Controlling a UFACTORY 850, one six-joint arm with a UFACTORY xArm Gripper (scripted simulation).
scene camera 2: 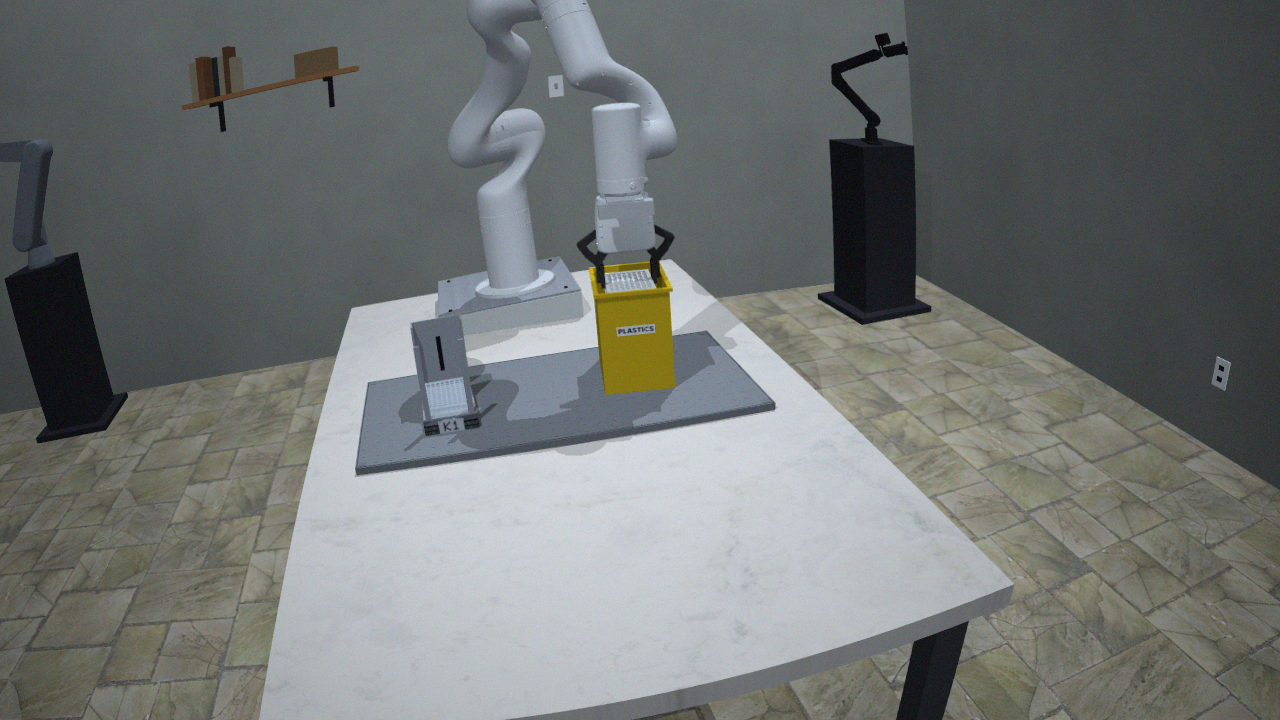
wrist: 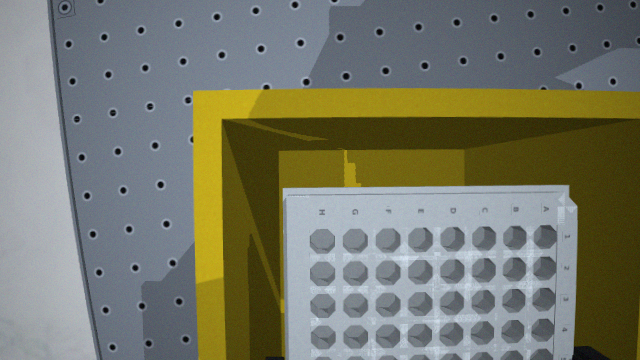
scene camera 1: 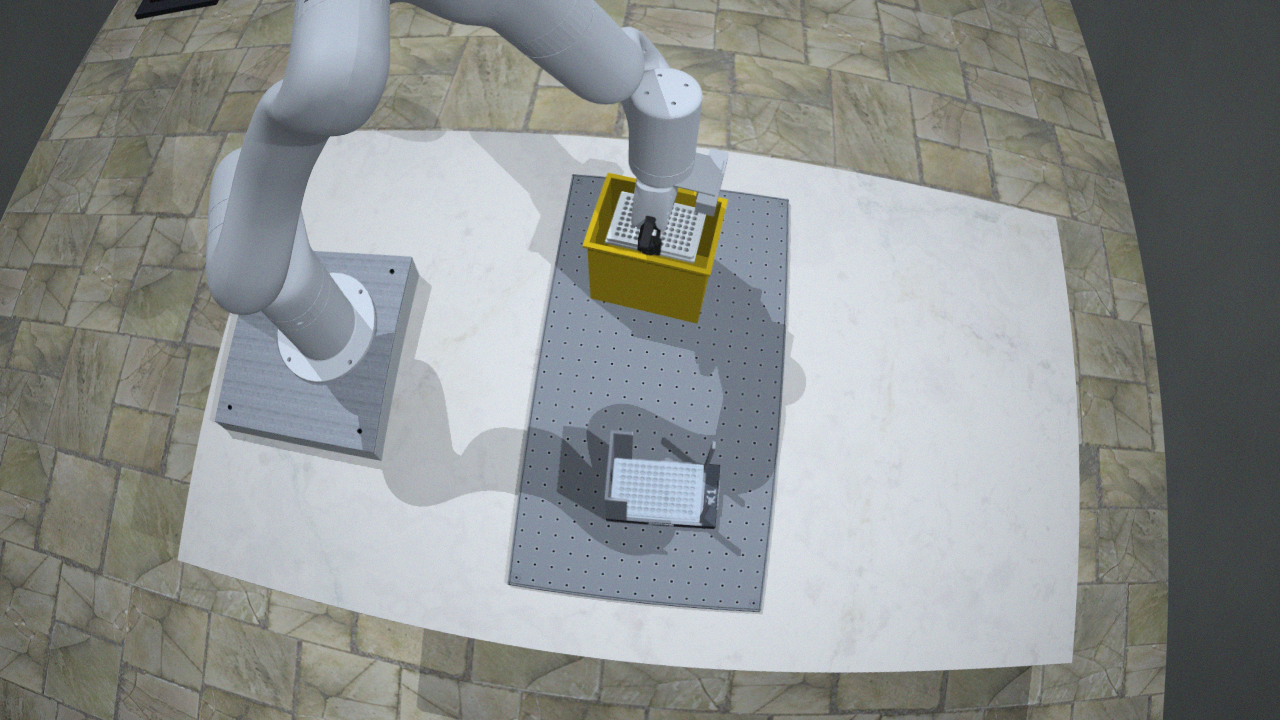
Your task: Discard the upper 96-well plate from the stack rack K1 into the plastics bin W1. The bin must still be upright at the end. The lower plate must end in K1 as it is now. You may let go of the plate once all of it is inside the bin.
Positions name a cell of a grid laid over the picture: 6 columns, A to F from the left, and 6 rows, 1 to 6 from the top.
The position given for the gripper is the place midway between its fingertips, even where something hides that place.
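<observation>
A yellow plastics bin (scene camera 1: C3) is visible together with the gripper (scene camera 1: D2). The gripper (scene camera 2: C3) is likewise visible, as is the bin (wrist: C3).
</observation>
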